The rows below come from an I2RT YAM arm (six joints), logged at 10 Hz.
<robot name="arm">
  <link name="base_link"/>
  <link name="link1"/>
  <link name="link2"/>
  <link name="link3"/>
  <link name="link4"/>
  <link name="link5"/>
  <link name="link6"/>
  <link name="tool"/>
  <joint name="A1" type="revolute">
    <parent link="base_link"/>
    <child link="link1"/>
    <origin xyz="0 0 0.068"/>
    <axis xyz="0 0 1"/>
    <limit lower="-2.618" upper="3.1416"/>
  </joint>
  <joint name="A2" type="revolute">
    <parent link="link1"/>
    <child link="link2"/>
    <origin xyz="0.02 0.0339 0.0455" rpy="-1.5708 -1.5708 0"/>
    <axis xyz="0 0 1"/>
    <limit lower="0" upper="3.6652"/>
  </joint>
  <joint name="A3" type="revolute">
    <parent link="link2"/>
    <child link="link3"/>
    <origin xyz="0 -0.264 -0.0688" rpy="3.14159 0 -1.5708"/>
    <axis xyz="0 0 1"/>
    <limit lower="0" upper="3.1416"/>
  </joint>
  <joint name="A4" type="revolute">
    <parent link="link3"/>
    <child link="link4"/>
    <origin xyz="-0.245 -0.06 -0.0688" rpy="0 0 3.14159"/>
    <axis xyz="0 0 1"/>
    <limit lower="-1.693" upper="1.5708"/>
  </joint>
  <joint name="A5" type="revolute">
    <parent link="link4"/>
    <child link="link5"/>
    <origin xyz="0.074 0.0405 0.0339" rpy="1.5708 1.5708 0"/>
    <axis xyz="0 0 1"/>
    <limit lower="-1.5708" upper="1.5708"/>
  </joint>
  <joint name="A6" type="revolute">
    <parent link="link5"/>
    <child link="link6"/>
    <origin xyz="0 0.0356 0.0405" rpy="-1.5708 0 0"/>
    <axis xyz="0 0 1"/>
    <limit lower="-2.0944" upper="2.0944"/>
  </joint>
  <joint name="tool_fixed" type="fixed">
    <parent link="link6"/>
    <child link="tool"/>
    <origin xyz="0 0 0" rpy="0 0 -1.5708"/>
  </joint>
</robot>
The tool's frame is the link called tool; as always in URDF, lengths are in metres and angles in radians.
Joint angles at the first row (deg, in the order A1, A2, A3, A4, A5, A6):
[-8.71 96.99 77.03 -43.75 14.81 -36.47]
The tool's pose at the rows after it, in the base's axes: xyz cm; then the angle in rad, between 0 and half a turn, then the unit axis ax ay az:
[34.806 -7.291 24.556 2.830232 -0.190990 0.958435 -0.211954]
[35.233 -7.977 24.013 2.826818 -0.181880 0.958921 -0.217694]
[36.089 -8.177 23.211 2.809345 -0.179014 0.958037 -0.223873]
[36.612 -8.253 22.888 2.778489 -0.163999 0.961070 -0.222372]
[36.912 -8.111 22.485 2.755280 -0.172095 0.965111 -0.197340]
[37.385 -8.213 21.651 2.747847 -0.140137 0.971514 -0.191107]
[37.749 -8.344 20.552 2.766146 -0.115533 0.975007 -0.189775]
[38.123 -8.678 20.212 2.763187 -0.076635 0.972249 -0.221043]
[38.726 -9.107 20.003 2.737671 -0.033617 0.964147 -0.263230]
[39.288 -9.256 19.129 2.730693 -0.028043 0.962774 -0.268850]
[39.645 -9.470 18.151 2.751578 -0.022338 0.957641 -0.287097]
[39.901 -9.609 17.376 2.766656 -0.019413 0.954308 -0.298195]
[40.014 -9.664 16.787 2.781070 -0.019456 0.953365 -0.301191]
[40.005 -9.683 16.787 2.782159 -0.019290 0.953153 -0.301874]
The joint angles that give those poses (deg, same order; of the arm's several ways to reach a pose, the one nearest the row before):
[-10.31 98.13 77.04 -42.61 15.42 -36.47]
[-11.22 99.31 77.03 -40.84 15.75 -36.49]
[-11.25 101.08 77.04 -37.85 16.01 -36.45]
[-11.25 101.91 77.03 -35.70 15.55 -34.72]
[-11.25 102.59 77.04 -35.05 12.27 -34.70]
[-11.25 104.09 77.03 -33.82 12.40 -30.89]
[-11.25 105.91 77.03 -33.34 13.34 -28.08]
[-11.25 106.80 77.04 -31.40 17.61 -24.82]
[-11.25 107.79 77.04 -27.81 22.81 -21.74]
[-11.25 109.45 77.04 -25.61 23.44 -21.39]
[-11.25 111.17 77.03 -24.29 25.93 -21.36]
[-11.25 112.51 77.03 -23.33 27.48 -21.39]
[-11.24 113.43 77.03 -23.09 28.08 -21.39]
[-11.27 113.43 77.04 -23.11 28.16 -21.41]

